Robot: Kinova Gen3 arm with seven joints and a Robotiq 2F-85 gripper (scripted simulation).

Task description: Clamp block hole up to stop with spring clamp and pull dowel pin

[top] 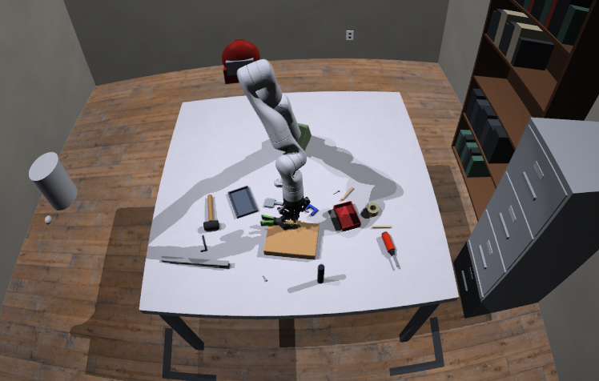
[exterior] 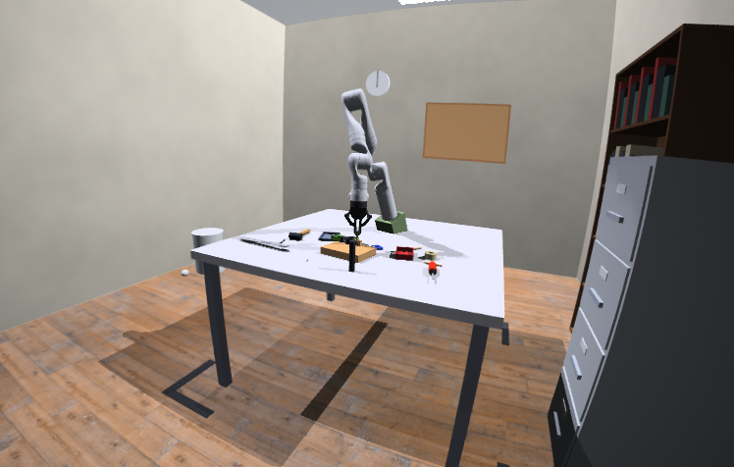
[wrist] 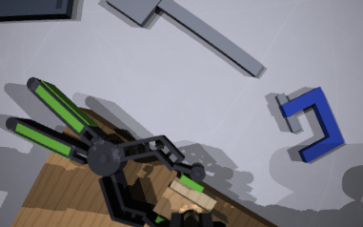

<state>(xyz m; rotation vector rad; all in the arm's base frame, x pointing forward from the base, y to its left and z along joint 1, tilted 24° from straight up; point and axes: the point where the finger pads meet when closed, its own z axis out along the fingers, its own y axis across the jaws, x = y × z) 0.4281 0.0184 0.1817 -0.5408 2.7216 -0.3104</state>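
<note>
Right now the round dowel pin is 2 cm below my hand. Round my hand: grey t-shaped tool 13 cm behind, 7 cm to the right, 9 cm below; wooden bench board 5 cm ahead, 2 cm to the right, 7 cm below; wooden block 5 cm below.
</note>
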